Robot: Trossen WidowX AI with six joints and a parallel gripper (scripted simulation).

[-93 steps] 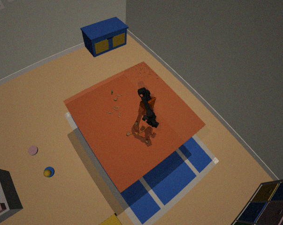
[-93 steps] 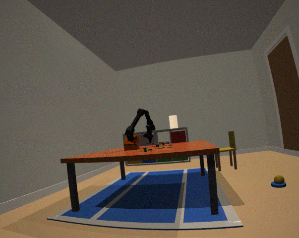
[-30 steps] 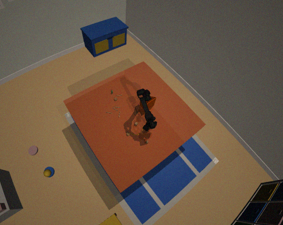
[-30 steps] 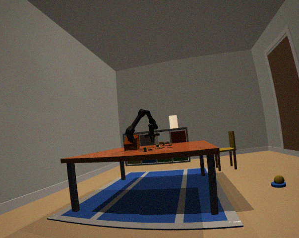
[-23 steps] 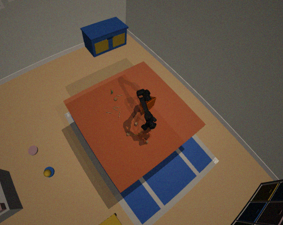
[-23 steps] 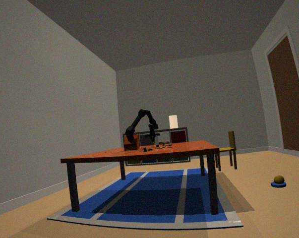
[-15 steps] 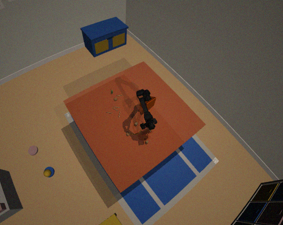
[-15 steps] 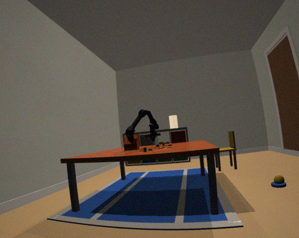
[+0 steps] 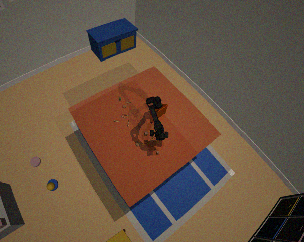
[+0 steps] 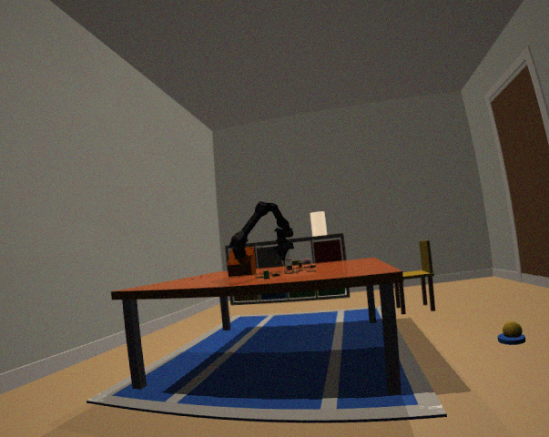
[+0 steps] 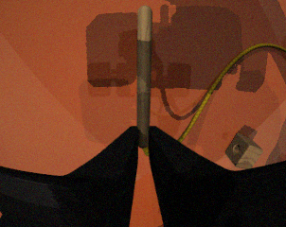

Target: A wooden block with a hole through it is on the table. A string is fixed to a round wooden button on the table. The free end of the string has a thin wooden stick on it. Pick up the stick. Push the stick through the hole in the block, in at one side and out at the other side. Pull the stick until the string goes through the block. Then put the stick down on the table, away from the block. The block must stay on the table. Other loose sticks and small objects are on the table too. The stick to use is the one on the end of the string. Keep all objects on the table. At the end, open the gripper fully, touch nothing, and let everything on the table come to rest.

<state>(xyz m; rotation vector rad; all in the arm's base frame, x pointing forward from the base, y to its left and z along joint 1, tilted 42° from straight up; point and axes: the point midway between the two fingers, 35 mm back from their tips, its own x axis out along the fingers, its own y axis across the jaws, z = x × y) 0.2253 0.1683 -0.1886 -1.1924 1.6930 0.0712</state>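
My gripper tip is now 1 cm short of the thin wooden stick and 1 cm to the right of it. Also, from my gripper tip: green object: 2 cm ahead, 66 cm to the right, 4 cm below; wooden block: 5 cm ahead, 13 cm to the right, 4 cm below.
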